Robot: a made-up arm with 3 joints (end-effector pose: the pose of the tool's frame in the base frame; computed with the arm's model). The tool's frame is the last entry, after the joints.
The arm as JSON. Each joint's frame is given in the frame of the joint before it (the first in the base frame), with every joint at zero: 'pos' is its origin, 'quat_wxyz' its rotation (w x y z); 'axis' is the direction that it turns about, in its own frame. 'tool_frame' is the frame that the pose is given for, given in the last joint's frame.
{
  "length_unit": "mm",
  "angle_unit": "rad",
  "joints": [
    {
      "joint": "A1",
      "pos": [
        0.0,
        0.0,
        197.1
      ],
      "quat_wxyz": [
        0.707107,
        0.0,
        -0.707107,
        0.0
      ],
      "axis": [
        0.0,
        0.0,
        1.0
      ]
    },
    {
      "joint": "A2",
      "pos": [
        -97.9,
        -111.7,
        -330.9
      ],
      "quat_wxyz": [
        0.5,
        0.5,
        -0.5,
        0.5
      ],
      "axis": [
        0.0,
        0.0,
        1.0
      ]
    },
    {
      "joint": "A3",
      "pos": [
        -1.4,
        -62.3,
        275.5
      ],
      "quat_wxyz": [
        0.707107,
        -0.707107,
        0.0,
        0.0
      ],
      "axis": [
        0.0,
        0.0,
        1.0
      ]
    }
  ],
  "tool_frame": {
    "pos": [
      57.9,
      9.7,
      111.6
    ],
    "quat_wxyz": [
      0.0,
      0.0,
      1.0,
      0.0
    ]
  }
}
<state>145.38 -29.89 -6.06</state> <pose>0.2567 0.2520 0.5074 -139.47 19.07 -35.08</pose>
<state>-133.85 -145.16 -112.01</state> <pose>0.2912 0.3552 -0.0781 -60.11 2.49 -76.18</pose>
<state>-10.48 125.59 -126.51</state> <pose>0.3547 -0.4237 0.0715 -118.77 -67.05 56.92</pose>
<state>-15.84 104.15 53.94</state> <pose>0.3848 -0.2920 0.0000 59.73 -91.43 -51.83</pose>
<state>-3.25 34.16 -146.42</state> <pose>0.3952 -0.4202 0.0592 -41.89 -16.98 139.88</pose>
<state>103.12 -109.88 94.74</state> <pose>0.2791 -0.0186 0.5406 107.06 -2.15 109.87</pose>
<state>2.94 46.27 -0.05</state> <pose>0.3275 -0.3859 0.0439 -2.80 -46.26 1.23</pose>
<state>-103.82 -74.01 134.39</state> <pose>0.2970 0.2381 -0.1075 -12.96 95.00 -35.53</pose>
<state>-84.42 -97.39 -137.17</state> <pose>0.2772 0.0857 -0.2470 -103.86 32.03 -97.67</pose>
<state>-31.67 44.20 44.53</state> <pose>0.3416 -0.2070 -0.1143 45.85 -29.55 -53.46</pose>
